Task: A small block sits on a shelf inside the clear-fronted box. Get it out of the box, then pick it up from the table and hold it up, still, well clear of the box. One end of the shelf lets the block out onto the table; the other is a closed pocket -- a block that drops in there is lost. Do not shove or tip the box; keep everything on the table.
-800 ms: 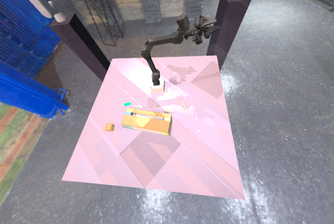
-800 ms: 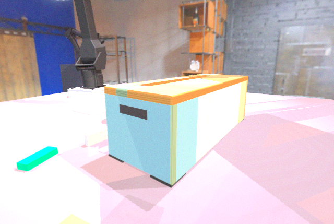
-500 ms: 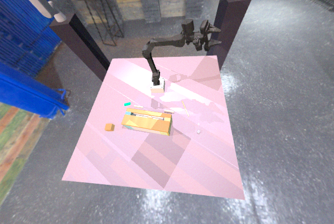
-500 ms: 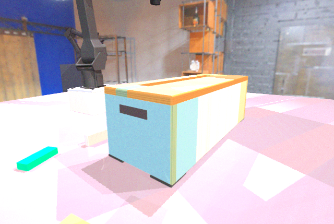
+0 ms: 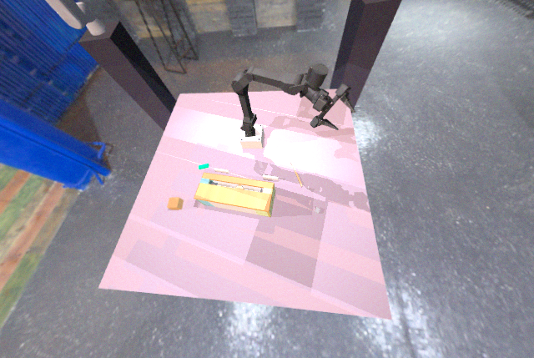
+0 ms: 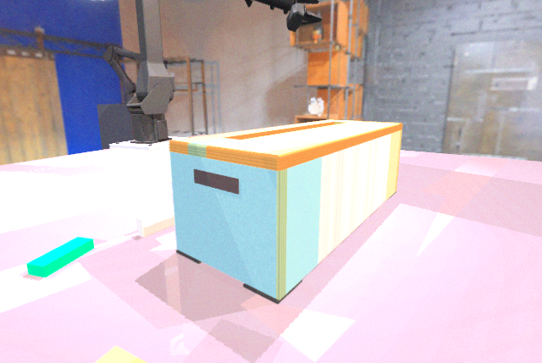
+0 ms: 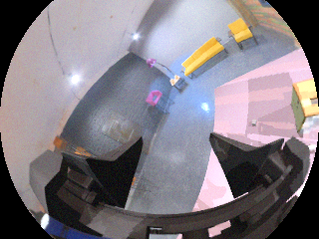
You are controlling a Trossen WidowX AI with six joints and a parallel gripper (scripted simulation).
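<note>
Right now the box is 500 mm to the right of my gripper tip, 360 mm below it and 70 mm ahead of it. The rest, counted from my gripper tip: small grey piece: 420 mm below, 220 mm ahead, 100 mm to the right; then green bar: 730 mm to the right, 420 mm below, 120 mm behind; then thin stick: 420 mm below, 170 mm to the right.
</note>
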